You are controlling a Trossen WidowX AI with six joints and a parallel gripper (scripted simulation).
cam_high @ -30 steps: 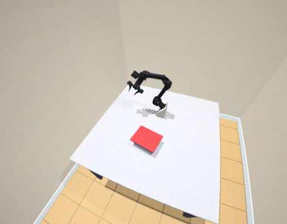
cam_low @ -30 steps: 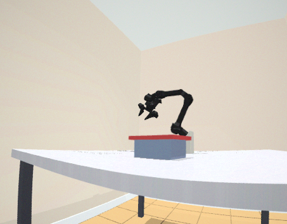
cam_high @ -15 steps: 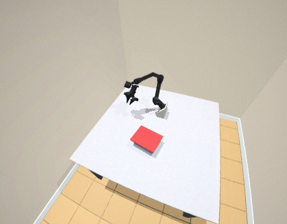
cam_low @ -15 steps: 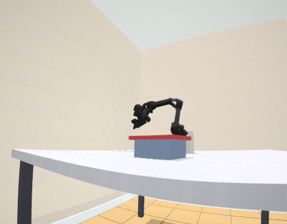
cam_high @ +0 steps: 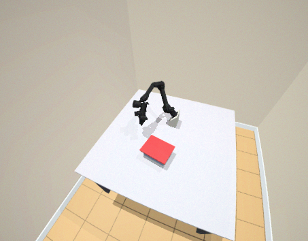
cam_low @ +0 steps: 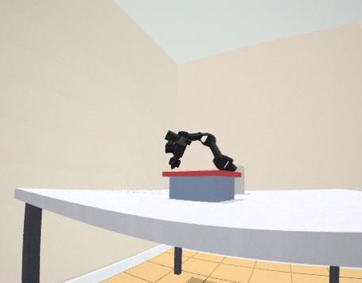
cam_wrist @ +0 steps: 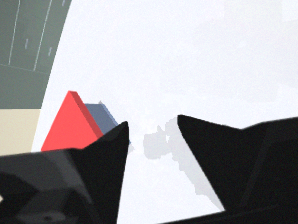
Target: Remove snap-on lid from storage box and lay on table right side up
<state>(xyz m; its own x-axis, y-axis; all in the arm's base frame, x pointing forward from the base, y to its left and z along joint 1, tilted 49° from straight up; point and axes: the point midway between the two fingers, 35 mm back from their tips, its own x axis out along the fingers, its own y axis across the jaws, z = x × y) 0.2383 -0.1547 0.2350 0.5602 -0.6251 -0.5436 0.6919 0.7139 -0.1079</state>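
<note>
Right now the red lid is 170 mm ahead of my gripper tip, 220 mm to the left of it and 50 mm below it. From my gripper tip the other things lie so: storage box (170 mm ahead, 220 mm to the left, 100 mm below).
</note>
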